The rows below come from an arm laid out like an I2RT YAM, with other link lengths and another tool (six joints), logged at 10 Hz.
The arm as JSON. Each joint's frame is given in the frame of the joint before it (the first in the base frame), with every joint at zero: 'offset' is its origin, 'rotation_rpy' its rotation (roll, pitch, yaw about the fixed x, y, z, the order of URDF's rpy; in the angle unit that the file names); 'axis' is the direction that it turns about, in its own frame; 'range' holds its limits. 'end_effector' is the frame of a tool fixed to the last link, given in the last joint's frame.
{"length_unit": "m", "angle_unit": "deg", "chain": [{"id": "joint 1", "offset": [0.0, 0.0, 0.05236], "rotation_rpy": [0.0, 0.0, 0.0], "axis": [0.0, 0.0, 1.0], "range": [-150.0, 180.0]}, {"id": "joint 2", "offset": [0.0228, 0.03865, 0.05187], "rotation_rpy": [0.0, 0.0, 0.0], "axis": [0.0, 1.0, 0.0], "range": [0.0, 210.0]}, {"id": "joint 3", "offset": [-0.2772, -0.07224, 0.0], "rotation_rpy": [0.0, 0.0, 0.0], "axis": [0.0, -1.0, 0.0], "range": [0.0, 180.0]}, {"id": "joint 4", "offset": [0.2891, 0.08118, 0.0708], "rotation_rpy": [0.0, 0.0, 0.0], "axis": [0.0, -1.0, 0.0], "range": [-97.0, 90.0]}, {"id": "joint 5", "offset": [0.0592, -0.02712, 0.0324], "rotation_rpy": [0.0, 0.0, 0.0], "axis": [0.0, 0.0, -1.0], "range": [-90.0, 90.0]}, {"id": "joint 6", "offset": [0.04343, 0.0, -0.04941], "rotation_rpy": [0.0, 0.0, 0.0], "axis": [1.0, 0.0, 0.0], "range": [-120.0, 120.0]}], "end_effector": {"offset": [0.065, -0.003, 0.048], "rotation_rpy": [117.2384, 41.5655, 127.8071]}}
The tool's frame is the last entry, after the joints.
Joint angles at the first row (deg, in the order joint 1, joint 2, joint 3, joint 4, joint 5, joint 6):
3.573 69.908 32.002 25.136 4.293 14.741
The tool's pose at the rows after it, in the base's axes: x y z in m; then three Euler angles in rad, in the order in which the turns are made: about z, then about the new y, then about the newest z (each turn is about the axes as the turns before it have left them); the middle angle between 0 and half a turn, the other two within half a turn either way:
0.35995, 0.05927, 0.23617, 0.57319, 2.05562, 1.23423
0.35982, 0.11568, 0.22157, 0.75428, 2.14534, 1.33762
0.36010, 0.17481, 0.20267, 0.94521, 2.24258, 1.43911
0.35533, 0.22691, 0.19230, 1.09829, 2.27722, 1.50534
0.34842, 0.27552, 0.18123, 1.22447, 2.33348, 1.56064
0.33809, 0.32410, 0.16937, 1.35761, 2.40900, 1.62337
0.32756, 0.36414, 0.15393, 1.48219, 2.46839, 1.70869
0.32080, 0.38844, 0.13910, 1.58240, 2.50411, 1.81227
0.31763, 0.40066, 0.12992, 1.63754, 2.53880, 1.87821
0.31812, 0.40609, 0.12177, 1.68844, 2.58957, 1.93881
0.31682, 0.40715, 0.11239, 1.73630, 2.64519, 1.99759
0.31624, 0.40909, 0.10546, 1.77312, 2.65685, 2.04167
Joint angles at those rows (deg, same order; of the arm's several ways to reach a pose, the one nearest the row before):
10.386 68.052 33.727 18.012 4.176 19.973
19.333 71.953 37.601 11.067 4.743 23.034
27.432 78.718 43.031 5.196 4.386 24.978
33.993 84.417 47.675 3.021 3.674 26.499
39.854 90.445 53.327 -0.620 4.024 27.309
45.339 96.882 60.276 -6.143 4.432 27.505
49.627 103.106 66.699 -11.015 4.539 28.647
52.110 107.841 71.573 -15.129 4.218 30.835
53.406 110.816 74.944 -18.548 4.606 32.065
53.869 113.321 78.000 -22.541 5.288 32.157
54.294 115.204 79.853 -25.973 6.456 32.167
54.470 116.419 80.674 -26.947 6.292 32.590

